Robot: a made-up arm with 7 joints. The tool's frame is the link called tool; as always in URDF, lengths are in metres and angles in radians. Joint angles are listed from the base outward.
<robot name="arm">
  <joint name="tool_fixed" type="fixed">
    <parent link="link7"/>
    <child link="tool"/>
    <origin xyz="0 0 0" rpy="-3.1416 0 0"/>
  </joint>
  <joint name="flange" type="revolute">
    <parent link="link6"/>
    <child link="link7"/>
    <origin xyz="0.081 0 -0.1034"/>
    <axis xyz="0 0.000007 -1"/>
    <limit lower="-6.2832" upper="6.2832"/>
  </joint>
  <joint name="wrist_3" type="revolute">
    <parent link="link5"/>
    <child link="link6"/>
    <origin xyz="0 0 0"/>
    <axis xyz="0 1 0.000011"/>
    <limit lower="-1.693" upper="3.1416"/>
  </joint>
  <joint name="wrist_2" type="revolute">
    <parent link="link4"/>
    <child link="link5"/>
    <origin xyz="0.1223 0 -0.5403"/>
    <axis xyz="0 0.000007 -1"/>
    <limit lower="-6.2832" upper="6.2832"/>
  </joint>
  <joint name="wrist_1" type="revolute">
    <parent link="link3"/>
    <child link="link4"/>
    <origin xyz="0.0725 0 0"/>
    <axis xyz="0 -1 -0.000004"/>
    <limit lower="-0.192" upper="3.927"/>
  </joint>
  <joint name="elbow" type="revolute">
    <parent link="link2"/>
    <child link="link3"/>
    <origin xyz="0 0 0.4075"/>
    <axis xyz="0 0 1"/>
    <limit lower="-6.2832" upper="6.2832"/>
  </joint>
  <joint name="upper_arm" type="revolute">
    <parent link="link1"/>
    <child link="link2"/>
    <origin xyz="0 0 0"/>
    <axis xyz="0 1 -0.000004"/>
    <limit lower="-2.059" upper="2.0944"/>
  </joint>
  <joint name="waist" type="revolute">
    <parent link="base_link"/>
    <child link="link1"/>
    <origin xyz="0 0 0.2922"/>
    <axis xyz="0 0 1"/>
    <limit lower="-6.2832" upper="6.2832"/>
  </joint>
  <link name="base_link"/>
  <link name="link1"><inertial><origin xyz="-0.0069 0.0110 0.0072"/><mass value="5.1"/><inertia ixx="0.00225" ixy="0" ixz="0" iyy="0.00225" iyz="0" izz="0.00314"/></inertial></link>
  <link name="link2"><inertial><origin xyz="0.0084 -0.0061 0.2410"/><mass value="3.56"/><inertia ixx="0.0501" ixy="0" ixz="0" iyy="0.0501" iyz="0" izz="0.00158"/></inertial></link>
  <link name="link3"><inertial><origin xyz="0.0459 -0.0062 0.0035"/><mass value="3.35"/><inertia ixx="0.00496" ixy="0" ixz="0" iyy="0.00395" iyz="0" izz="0.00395"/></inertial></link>
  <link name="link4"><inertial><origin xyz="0.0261 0.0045 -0.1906"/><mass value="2.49"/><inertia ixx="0.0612" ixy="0" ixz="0.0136" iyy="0.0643" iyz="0" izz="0.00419"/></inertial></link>
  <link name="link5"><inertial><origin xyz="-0.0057 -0.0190 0.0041"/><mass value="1.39"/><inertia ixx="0.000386" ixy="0" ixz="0" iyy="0.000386" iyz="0" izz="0.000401"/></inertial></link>
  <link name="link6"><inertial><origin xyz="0.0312 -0.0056 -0.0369"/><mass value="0.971"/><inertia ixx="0.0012" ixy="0" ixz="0.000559" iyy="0.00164" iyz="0" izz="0.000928"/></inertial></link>
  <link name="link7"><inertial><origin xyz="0.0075 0.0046 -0.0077"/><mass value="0.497"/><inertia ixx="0.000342" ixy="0" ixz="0" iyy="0.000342" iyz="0" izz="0.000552"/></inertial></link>
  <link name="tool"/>
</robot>
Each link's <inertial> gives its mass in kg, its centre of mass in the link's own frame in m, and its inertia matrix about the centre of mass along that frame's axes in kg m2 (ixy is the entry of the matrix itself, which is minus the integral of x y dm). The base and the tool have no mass. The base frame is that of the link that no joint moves.
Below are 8 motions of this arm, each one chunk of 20 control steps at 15 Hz.
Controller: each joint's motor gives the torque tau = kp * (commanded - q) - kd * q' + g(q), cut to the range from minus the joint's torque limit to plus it. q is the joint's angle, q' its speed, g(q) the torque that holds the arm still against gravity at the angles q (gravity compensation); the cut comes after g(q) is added. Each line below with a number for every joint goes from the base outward.
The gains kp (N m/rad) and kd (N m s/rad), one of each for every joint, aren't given. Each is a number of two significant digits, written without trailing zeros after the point. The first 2 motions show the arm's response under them.
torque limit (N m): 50 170 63 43 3.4 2.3 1.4
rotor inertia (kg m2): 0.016 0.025 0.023 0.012 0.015 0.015 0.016
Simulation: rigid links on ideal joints. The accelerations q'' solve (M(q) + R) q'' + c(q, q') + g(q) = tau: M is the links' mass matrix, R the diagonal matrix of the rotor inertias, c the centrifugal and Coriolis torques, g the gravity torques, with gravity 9.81 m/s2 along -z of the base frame. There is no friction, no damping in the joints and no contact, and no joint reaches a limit. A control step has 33 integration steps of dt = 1/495 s. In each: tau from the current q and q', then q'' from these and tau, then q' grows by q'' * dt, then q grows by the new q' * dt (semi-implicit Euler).
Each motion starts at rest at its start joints. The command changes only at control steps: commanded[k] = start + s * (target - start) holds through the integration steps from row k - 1 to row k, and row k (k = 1, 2, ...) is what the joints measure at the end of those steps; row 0 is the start. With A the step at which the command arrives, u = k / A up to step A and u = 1 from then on. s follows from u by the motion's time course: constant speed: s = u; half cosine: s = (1 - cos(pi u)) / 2; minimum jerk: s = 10 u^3 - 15 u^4 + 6 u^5; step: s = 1 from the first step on.
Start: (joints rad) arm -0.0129 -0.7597 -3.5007 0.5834 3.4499 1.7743 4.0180
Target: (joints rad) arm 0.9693 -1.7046 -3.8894 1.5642 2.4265 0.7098 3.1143
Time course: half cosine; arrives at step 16
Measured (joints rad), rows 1 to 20:
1: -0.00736 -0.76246 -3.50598 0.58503 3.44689 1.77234 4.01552
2: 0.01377 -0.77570 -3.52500 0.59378 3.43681 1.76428 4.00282
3: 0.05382 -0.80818 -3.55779 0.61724 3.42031 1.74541 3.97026
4: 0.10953 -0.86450 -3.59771 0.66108 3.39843 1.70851 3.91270
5: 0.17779 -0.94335 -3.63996 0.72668 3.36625 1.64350 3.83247
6: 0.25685 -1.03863 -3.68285 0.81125 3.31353 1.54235 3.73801
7: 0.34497 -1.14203 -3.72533 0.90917 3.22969 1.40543 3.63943
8: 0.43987 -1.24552 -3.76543 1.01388 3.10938 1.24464 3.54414
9: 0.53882 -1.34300 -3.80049 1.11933 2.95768 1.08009 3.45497
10: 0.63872 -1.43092 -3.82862 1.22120 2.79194 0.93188 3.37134
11: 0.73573 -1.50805 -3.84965 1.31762 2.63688 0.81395 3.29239
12: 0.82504 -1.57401 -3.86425 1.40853 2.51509 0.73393 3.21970
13: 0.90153 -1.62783 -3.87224 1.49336 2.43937 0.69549 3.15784
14: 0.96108 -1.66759 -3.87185 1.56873 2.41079 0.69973 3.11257
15: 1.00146 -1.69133 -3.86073 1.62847 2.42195 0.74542 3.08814
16: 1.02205 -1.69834 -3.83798 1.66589 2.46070 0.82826 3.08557
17: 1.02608 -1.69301 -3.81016 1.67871 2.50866 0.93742 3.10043
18: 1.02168 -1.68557 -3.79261 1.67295 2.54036 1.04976 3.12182
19: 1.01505 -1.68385 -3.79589 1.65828 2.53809 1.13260 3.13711
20: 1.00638 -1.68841 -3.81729 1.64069 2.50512 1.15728 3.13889
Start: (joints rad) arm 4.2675 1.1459 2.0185 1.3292 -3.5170 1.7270 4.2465
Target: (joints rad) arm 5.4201 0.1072 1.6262 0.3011 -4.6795 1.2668 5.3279
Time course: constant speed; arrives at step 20
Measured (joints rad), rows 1 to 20:
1: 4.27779 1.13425 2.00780 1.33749 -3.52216 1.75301 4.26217
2: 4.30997 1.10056 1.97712 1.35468 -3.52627 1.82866 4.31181
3: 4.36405 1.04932 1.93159 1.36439 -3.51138 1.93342 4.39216
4: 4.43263 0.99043 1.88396 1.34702 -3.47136 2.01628 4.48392
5: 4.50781 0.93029 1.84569 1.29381 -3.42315 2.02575 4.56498
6: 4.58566 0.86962 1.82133 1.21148 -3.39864 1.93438 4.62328
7: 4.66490 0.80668 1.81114 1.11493 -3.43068 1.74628 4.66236
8: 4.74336 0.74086 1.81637 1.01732 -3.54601 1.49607 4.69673
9: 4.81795 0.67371 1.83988 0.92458 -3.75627 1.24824 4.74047
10: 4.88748 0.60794 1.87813 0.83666 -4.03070 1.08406 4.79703
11: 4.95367 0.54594 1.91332 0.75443 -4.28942 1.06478 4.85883
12: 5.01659 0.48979 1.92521 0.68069 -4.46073 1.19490 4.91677
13: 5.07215 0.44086 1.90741 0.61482 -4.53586 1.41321 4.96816
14: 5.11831 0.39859 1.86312 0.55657 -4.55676 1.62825 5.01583
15: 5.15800 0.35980 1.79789 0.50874 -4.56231 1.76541 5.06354
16: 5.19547 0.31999 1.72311 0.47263 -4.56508 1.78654 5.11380
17: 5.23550 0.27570 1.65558 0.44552 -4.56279 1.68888 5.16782
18: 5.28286 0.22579 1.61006 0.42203 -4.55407 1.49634 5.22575
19: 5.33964 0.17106 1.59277 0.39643 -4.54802 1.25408 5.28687
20: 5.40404 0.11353 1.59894 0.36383 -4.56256 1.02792 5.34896
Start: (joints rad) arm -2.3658 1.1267 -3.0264 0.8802 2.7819 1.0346 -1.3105
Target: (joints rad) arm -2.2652 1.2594 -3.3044 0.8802 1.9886 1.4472 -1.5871
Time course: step
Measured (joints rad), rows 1 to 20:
1: -2.32499 1.15172 -3.06540 0.86056 2.61067 1.08634 -1.38763
2: -2.26018 1.20879 -3.15781 0.83487 2.21897 1.22678 -1.55588
3: -2.22684 1.26664 -3.26859 0.83817 1.81095 1.43489 -1.71045
4: -2.23232 1.30203 -3.36970 0.87017 1.54386 1.64076 -1.77182
5: -2.25660 1.31223 -3.44349 0.91041 1.46102 1.76053 -1.72417
6: -2.27639 1.30796 -3.47762 0.94178 1.54009 1.75822 -1.61348
7: -2.28014 1.29933 -3.46692 0.95723 1.74608 1.64802 -1.51157
8: -2.27117 1.28870 -3.41890 0.95930 2.03357 1.48227 -1.47177
9: -2.26110 1.27500 -3.35282 0.95364 2.31859 1.33428 -1.50249
10: -2.25884 1.26033 -3.28949 0.94095 2.48747 1.25717 -1.57120
11: -2.26380 1.24897 -3.24207 0.92042 2.47152 1.26137 -1.63183
12: -2.26960 1.24315 -3.21642 0.89546 2.29284 1.33202 -1.65351
13: -2.27113 1.24245 -3.21271 0.87153 2.03731 1.44412 -1.63363
14: -2.26816 1.24513 -3.22699 0.85193 1.79850 1.56457 -1.59269
15: -2.26408 1.24915 -3.25394 0.83790 1.63837 1.65822 -1.55826
16: -2.26198 1.25267 -3.28717 0.83067 1.57959 1.69870 -1.54860
17: -2.26222 1.25473 -3.31855 0.83127 1.61587 1.67490 -1.56444
18: -2.26335 1.25552 -3.34033 0.83947 1.72498 1.59211 -1.59183
19: -2.26410 1.25584 -3.34860 0.85385 1.87721 1.47108 -1.61248
20: -2.26441 1.25647 -3.34485 0.87182 2.03708 1.34506 -1.61480

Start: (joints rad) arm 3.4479 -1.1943 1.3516 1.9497 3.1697 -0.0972 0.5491
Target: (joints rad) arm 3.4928 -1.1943 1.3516 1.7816 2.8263 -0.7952 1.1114
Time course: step
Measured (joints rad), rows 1 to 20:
1: 3.47383 -1.19452 1.35075 1.90271 3.11772 -0.12775 0.71659
2: 3.51048 -1.19506 1.35172 1.83330 2.99325 -0.26903 1.07586
3: 3.52474 -1.19663 1.35617 1.79246 2.86027 -0.52534 1.39071
4: 3.51553 -1.19963 1.35968 1.77836 2.76451 -0.82428 1.49122
5: 3.49691 -1.20208 1.35952 1.77337 2.71436 -1.07804 1.35902
6: 3.48187 -1.20122 1.35786 1.76636 2.70475 -1.22753 1.11015
7: 3.47540 -1.19708 1.35601 1.75659 2.72750 -1.25229 0.90500
8: 3.47600 -1.19207 1.35259 1.74823 2.76929 -1.16606 0.85018
9: 3.47972 -1.18819 1.34709 1.74500 2.81509 -1.00848 0.94917
10: 3.48313 -1.18580 1.34151 1.74834 2.85297 -0.82973 1.11954
11: 3.48497 -1.18461 1.33828 1.75742 2.87519 -0.67314 1.25455
12: 3.48614 -1.18470 1.33820 1.76946 2.87834 -0.56663 1.28663
13: 3.48816 -1.18634 1.34055 1.78098 2.86420 -0.52232 1.21721
14: 3.49162 -1.18945 1.34435 1.78962 2.83900 -0.53874 1.10309
15: 3.49580 -1.19338 1.34881 1.79487 2.81116 -0.60357 1.01506
16: 3.49944 -1.19725 1.35329 1.79734 2.78916 -0.69729 0.99646
17: 3.50164 -1.20026 1.35717 1.79781 2.77967 -0.79761 1.04442
18: 3.50215 -1.20194 1.35996 1.79685 2.78585 -0.88384 1.11996
19: 3.50126 -1.20219 1.36140 1.79476 2.80616 -0.94034 1.17617
20: 3.49944 -1.20125 1.36145 1.79178 2.83463 -0.95932 1.18563

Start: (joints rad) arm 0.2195 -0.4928 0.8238 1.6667 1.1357 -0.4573 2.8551
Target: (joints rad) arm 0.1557 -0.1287 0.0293 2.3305 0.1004 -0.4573 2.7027
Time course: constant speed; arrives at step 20
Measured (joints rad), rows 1 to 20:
1: 0.22100 -0.48857 0.82193 1.67316 1.13432 -0.45255 2.85304
2: 0.22290 -0.47716 0.81345 1.69281 1.12477 -0.43453 2.84697
3: 0.22308 -0.46065 0.79231 1.72472 1.09634 -0.39877 2.83785
4: 0.22055 -0.44171 0.75439 1.76469 1.03957 -0.34947 2.82803
5: 0.21525 -0.42108 0.69994 1.80883 0.95156 -0.30104 2.81927
6: 0.20789 -0.39809 0.63312 1.85420 0.84016 -0.27372 2.81157
7: 0.19945 -0.37250 0.56000 1.89801 0.72461 -0.28390 2.80345
8: 0.19081 -0.34539 0.48707 1.93756 0.62959 -0.33440 2.79344
9: 0.18290 -0.31873 0.42063 1.97101 0.57408 -0.41192 2.78154
10: 0.17664 -0.29439 0.36586 1.99826 0.56230 -0.49379 2.76946
11: 0.17272 -0.27327 0.32527 2.02116 0.58225 -0.55826 2.75949
12: 0.17125 -0.25505 0.29773 2.04283 0.61147 -0.59122 2.75297
13: 0.17164 -0.23877 0.27887 2.06629 0.62535 -0.58766 2.74954
14: 0.17280 -0.22349 0.26246 2.09344 0.60431 -0.55051 2.74751
15: 0.17342 -0.20859 0.24207 2.12499 0.53832 -0.48943 2.74479
16: 0.17243 -0.19363 0.21281 2.16081 0.42910 -0.42000 2.73979
17: 0.16930 -0.17824 0.17265 2.20012 0.29134 -0.36158 2.73175
18: 0.16420 -0.16221 0.12300 2.24126 0.15155 -0.33139 2.72083
19: 0.15796 -0.14569 0.06839 2.28200 0.04032 -0.33647 2.70817
20: 0.15185 -0.12916 0.01522 2.32043 -0.02143 -0.37055 2.69574

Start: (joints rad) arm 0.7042 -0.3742 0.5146 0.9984 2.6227 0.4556 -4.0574
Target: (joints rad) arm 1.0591 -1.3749 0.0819 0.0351 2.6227 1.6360 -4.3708
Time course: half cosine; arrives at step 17
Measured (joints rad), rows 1 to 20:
1: 0.70678 -0.37626 0.51183 0.99570 2.62359 0.45978 -4.05825
2: 0.71471 -0.38690 0.50215 0.98308 2.62748 0.47909 -4.06248
3: 0.72784 -0.41420 0.48398 0.95317 2.63497 0.52283 -4.07310
4: 0.74576 -0.46287 0.45794 0.90347 2.64302 0.58991 -4.09168
5: 0.76835 -0.53284 0.42627 0.83731 2.64677 0.67044 -4.11744
6: 0.79537 -0.62031 0.39167 0.76131 2.64332 0.75429 -4.14769
7: 0.82625 -0.71957 0.35618 0.68188 2.63422 0.83893 -4.17919
8: 0.85994 -0.82440 0.32067 0.60303 2.62471 0.93086 -4.20953
9: 0.89495 -0.92901 0.28478 0.52596 2.62060 1.04070 -4.23778
10: 0.92960 -1.02864 0.24758 0.45011 2.62482 1.17549 -4.26418
11: 0.96222 -1.11984 0.20848 0.37466 2.63616 1.33246 -4.28933
12: 0.99139 -1.20045 0.16837 0.29962 2.65112 1.49756 -4.31328
13: 1.01618 -1.26911 0.13036 0.22616 2.66718 1.64972 -4.33521
14: 1.03615 -1.32463 0.09967 0.15653 2.68303 1.76829 -4.35365
15: 1.05120 -1.36552 0.08126 0.09401 2.69475 1.83901 -4.36713
16: 1.06114 -1.39017 0.07575 0.04285 2.69250 1.85626 -4.37478
17: 1.06540 -1.39743 0.07857 0.00756 2.66495 1.82249 -4.37648
18: 1.06434 -1.38953 0.08373 -0.00986 2.61010 1.74717 -4.37343
19: 1.06060 -1.37449 0.08716 -0.01243 2.54136 1.64691 -4.36881
20: 1.05745 -1.36208 0.08768 -0.00671 2.48306 1.54455 -4.36622

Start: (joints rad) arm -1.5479 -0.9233 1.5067 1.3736 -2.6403 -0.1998 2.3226
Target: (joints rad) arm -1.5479 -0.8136 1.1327 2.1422 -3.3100 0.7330 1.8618
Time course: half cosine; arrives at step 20
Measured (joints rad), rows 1 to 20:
1: -1.54809 -0.92326 1.50664 1.37427 -2.64140 -0.20011 2.32172
2: -1.54887 -0.92303 1.50607 1.37761 -2.64692 -0.20106 2.31721
3: -1.55035 -0.92235 1.50388 1.38625 -2.66103 -0.20168 2.30563
4: -1.55218 -0.92086 1.49844 1.40254 -2.68644 -0.19879 2.28506
5: -1.55385 -0.91811 1.48812 1.42820 -2.72329 -0.18748 2.25620
6: -1.55506 -0.91369 1.47180 1.46433 -2.76903 -0.16210 2.22187
7: -1.55583 -0.90730 1.44903 1.51118 -2.81943 -0.11729 2.18554
8: -1.55632 -0.89888 1.41996 1.56798 -2.87016 -0.04908 2.14975
9: -1.55663 -0.88853 1.38529 1.63290 -2.91867 0.04396 2.11540
10: -1.55666 -0.87653 1.34609 1.70329 -2.96515 0.15965 2.08192
11: -1.55613 -0.86326 1.30373 1.77622 -3.01216 0.29148 2.04831
12: -1.55473 -0.84918 1.25991 1.84895 -3.06211 0.42915 2.01406
13: -1.55225 -0.83492 1.21674 1.91911 -3.11412 0.56041 1.97968
14: -1.54870 -0.82125 1.17691 1.98463 -3.16290 0.67405 1.94671
15: -1.54447 -0.80926 1.14322 2.04355 -3.20148 0.76254 1.91716
16: -1.54029 -0.80022 1.11788 2.09401 -3.22567 0.82351 1.89285
17: -1.53698 -0.79519 1.10194 2.13443 -3.23661 0.85926 1.87479
18: -1.53492 -0.79454 1.09531 2.16379 -3.23982 0.87503 1.86306
19: -1.53406 -0.79788 1.09702 2.18181 -3.24219 0.87660 1.85710
20: -1.53400 -0.80426 1.10547 2.18887 -3.24839 0.86870 1.85629

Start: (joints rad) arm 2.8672 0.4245 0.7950 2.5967 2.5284 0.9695 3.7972
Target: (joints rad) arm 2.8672 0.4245 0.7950 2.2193 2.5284 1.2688 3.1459
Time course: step
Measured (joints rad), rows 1 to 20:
1: 2.83256 0.39283 0.78266 2.50387 2.59539 1.09016 3.61404
2: 2.82568 0.36555 0.76187 2.38802 2.69557 1.29935 3.20831
3: 2.84795 0.37539 0.78195 2.31304 2.74572 1.48027 2.84380
4: 2.87470 0.40290 0.81423 2.25794 2.71947 1.58063 2.71503
5: 2.89315 0.42733 0.83139 2.20495 2.62100 1.57499 2.84969
6: 2.90077 0.44296 0.83268 2.15675 2.47006 1.47103 3.12379
7: 2.90085 0.45223 0.82606 2.12192 2.30493 1.30693 3.35814
8: 2.89677 0.45808 0.81579 2.10360 2.18254 1.13418 3.42808
9: 2.88974 0.46203 0.80269 2.10108 2.15376 0.99763 3.32344
10: 2.88005 0.46432 0.78762 2.11248 2.22786 0.92199 3.13400
11: 2.86876 0.46438 0.77257 2.13416 2.36708 0.91000 2.98152
12: 2.85771 0.46162 0.76001 2.16160 2.51569 0.95150 2.94565
13: 2.84875 0.45588 0.75213 2.19085 2.63096 1.03291 3.02686
14: 2.84319 0.44747 0.75025 2.21873 2.69614 1.13930 3.16029
15: 2.84178 0.43705 0.75478 2.24273 2.71547 1.25352 3.26338
16: 2.84465 0.42545 0.76519 2.26091 2.70174 1.35776 3.28475
17: 2.85116 0.41357 0.78001 2.27193 2.66706 1.43712 3.22722
18: 2.85991 0.40251 0.79696 2.27533 2.62037 1.48260 3.13662
19: 2.86915 0.39349 0.81344 2.27188 2.56871 1.49246 3.06871
20: 2.87726 0.38770 0.82701 2.26334 2.51877 1.47203 3.05647

